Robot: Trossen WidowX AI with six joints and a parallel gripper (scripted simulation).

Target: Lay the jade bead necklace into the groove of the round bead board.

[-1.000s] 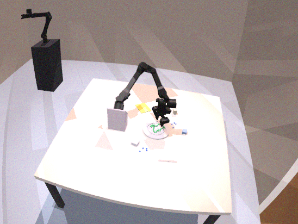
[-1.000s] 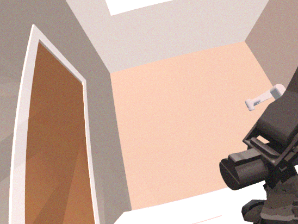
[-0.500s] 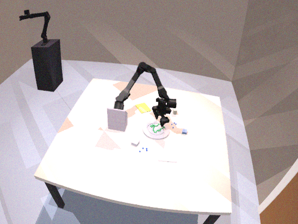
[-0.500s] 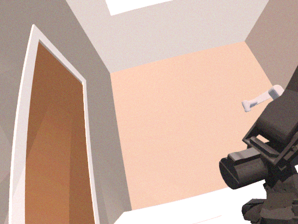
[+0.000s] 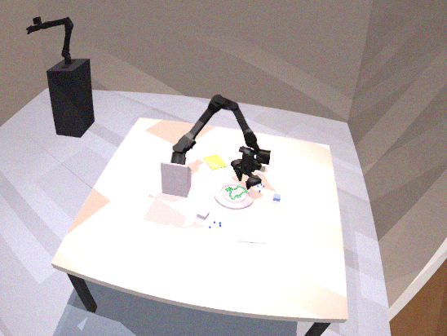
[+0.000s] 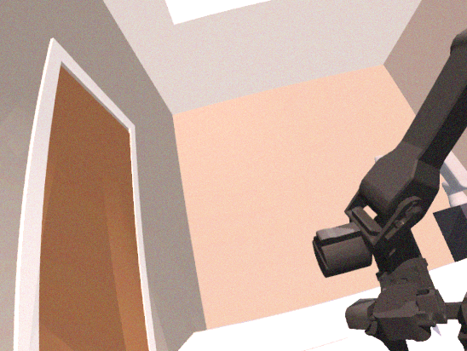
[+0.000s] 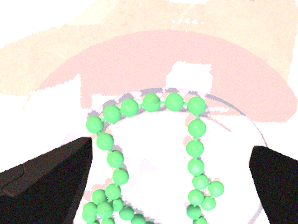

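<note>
Right now my gripper tip is 40 mm to the left of the round white bead board, 40 mm past it and 30 mm above it. From my gripper tip the other things lie so: yellow sheet: 210 mm to the left, 180 mm behind, 40 mm below; then blue block: 170 mm ahead, 40 mm below, 10 mm to the right; then cream block: 210 mm to the left, 80 mm ahead, 30 mm below.
</note>
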